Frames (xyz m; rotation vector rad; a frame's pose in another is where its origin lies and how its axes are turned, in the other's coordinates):
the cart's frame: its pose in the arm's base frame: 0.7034 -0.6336 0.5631 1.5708 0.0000 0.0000
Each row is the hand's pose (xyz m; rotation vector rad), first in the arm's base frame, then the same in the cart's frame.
Working: the arm's base frame: its pose in the cart's frame: -0.7034 -0.5631 -0.6336 -1.5708 0.0000 0.0000

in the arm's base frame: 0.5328 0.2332 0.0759 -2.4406 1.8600 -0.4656
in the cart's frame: -0.1706 -0.4872 -0.8668 1.3519 -0.7542 1.2579
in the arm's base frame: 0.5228 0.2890 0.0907 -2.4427 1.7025 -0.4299
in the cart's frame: -0.1806 -0.4724 -0.9226 1.4827 -0.7138 1.1960
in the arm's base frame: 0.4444 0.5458 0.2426 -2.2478 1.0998 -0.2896
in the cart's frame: -0.2590 -0.3205 -1.1794 2.0827 -0.5518 0.9462
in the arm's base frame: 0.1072 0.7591 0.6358 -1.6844 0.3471 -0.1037
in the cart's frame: -0.5962 0.0727 -1.3927 2.9748 -0.2289 0.4239
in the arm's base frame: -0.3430 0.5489 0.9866 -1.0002 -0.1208 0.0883
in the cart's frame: -1.0464 0.4235 -1.1825 -2.5671 -0.0295 0.1899
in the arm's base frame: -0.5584 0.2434 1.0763 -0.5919 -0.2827 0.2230
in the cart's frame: -1.2618 0.5132 -0.8770 -2.1420 -0.0509 0.4313
